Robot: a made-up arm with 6 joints. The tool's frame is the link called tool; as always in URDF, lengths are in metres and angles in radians.
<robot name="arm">
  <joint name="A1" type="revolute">
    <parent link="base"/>
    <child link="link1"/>
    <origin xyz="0 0 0.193"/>
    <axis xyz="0 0 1"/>
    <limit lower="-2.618" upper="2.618"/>
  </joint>
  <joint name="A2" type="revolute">
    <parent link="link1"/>
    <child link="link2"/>
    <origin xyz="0 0 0"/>
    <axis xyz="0.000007 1 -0.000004"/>
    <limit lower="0" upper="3.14"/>
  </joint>
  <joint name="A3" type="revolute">
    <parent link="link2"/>
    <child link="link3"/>
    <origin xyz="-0.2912 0 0.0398"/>
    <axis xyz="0.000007 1 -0.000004"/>
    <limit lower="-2.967" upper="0"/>
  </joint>
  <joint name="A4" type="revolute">
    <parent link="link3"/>
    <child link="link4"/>
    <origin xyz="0.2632 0 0.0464"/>
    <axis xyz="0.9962 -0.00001 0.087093"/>
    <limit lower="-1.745" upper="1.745"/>
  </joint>
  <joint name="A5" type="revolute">
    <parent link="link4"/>
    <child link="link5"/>
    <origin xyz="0 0 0"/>
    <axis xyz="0.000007 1 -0.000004"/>
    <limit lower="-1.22" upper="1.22"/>
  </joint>
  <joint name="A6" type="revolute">
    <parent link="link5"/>
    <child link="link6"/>
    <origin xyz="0.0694 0 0.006"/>
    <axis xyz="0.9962 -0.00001 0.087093"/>
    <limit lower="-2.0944" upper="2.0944"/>
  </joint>
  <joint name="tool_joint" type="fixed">
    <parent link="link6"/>
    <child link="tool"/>
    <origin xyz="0 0 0" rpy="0 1.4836 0"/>
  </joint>
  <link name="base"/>
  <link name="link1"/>
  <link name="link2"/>
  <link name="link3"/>
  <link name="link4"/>
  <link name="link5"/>
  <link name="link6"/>
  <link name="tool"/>
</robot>
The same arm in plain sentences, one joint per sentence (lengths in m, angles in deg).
The arm has six revolute joints in a row. What follows holds with every joint at zero, and every direction is one of the base frame's. The first joint is mounted 0.193 m along +z from the base frame's origin and rotates about +z, from -150 to 150 deg. The second joint is mounted at the same point as the first joint and rotates about +y, from 0 to 179.91 deg. The third joint is mounted 0.2912 m along -x and 0.0398 m along +z from the second joint and rotates about +y, from -170 to 0 deg. The fourth joint is mounted 0.2632 m along +x and 0.0464 m along +z from the third joint and rotates about the direction (0.9962, 0, 0.0871), from -99.98 to 99.98 deg. The fifth joint is mounted at the same point as the fourth joint and rotates about +y, from -69.9 to 69.9 deg. The sixth joint is mounted 0.0694 m along +x and 0.006 m along +z from the fifth joint and rotates about the direction (0.9962, 0, 0.0871), from -120 to 120 deg. The tool frame, which is the frame that the pose is given for, is mounted at the same point as the sixth joint; its axes are the base frame's turned by roll 0, pitch 85 and yaw 0 deg (as in URDF: about the fixed x, then y, then z).
